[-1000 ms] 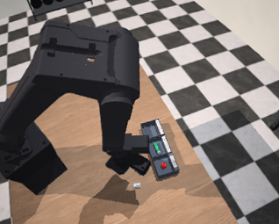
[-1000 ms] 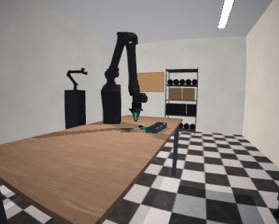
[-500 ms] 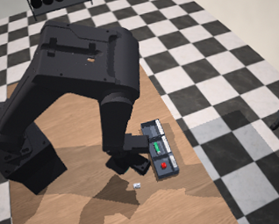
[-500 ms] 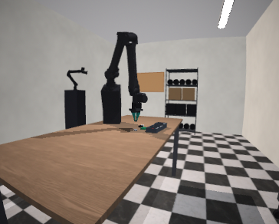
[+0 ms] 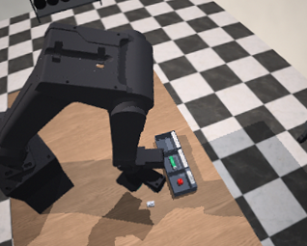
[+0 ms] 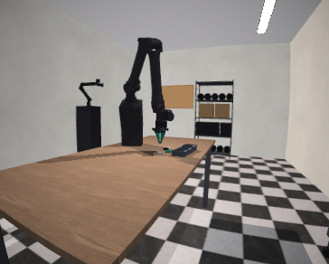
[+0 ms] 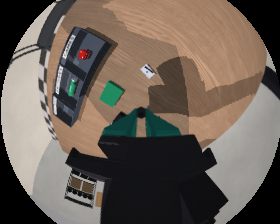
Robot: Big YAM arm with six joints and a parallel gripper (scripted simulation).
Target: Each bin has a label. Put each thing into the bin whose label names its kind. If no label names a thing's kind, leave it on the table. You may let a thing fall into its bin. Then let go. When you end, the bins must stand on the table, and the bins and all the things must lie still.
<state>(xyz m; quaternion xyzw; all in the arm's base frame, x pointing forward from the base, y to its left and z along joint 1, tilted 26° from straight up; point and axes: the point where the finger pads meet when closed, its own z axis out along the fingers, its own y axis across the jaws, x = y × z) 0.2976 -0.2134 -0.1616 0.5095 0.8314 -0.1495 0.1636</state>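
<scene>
Now: the small black piece 1 cm below my hand. Also, from my hand: black-and-white block (3 cm ahead, 10 cm to the left, 6 cm below); then small white piece (2 cm ahead, 6 cm to the right, 6 cm below); then flat green square (6 cm ahead, 2 cm to the left, 7 cm below).
</scene>
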